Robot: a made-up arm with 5 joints.
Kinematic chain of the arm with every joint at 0, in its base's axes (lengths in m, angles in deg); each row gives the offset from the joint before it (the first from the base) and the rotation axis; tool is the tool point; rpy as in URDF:
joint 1: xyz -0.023 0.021 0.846 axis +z
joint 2: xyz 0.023 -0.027 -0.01 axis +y
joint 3: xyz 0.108 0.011 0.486 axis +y
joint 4: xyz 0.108 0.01 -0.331 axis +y
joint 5: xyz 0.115 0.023 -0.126 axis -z
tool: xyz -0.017 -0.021 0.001 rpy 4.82 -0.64 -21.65
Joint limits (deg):
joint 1: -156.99..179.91
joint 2: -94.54..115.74
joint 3: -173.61..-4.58
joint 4: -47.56..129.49
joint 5: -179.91..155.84
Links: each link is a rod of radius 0.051 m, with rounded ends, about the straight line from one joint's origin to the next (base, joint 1, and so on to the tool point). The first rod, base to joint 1, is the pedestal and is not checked.
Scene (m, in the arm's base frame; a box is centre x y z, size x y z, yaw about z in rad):
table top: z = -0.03
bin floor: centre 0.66 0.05 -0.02 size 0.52 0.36 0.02 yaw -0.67
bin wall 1: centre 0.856 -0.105 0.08 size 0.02 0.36 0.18 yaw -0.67
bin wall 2: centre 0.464 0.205 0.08 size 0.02 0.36 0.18 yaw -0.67
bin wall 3: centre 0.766 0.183 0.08 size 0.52 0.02 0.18 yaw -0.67
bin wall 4: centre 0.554 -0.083 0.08 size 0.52 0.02 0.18 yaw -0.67
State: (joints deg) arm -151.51 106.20 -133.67 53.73 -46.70
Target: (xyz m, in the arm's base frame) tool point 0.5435 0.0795 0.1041
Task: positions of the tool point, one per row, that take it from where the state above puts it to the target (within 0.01 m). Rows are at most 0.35 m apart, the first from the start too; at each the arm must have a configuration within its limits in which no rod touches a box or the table.
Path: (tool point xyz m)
1: -0.6359 -0.5192 0.2580
2: -0.5197 -0.6892 0.3337
3: -0.3534 -0.8243 0.4143
4: -0.1493 -0.9098 0.4985
5: 0.0754 -0.9354 0.5853
6: 0.3018 -0.8970 0.6733
7: 0.5098 -0.7971 0.7616
8: 0.6820 -0.6441 0.8484
9: 0.7978 -0.4708 0.6275
10: 0.8121 -0.2595 0.4166
11: 0.7201 -0.0607 0.2364
12: 0.5435 0.0795 0.1041

